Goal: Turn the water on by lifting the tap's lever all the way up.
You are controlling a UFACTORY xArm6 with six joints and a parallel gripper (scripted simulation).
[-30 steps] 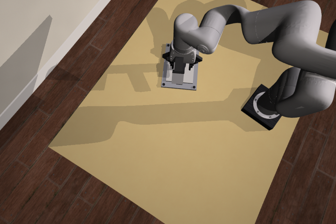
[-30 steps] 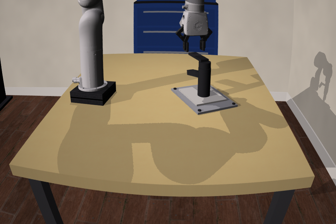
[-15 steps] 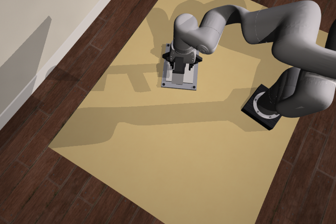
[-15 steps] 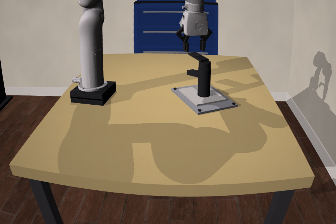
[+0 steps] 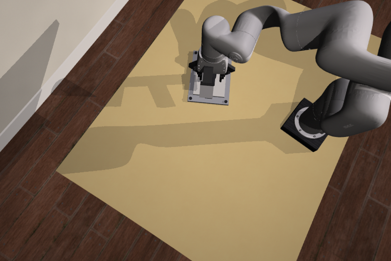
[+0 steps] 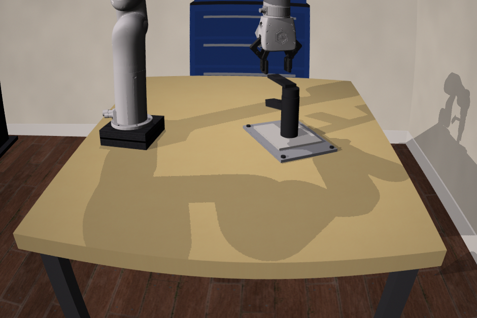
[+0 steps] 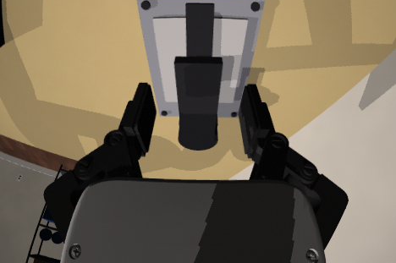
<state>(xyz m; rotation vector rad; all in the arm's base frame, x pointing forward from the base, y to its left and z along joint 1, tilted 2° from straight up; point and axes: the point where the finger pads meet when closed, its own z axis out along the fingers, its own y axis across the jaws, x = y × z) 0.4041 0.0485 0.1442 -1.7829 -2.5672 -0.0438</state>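
Now: the black lever 60 mm to the right of my hand, 40 mm below it and 20 mm ahead of it.
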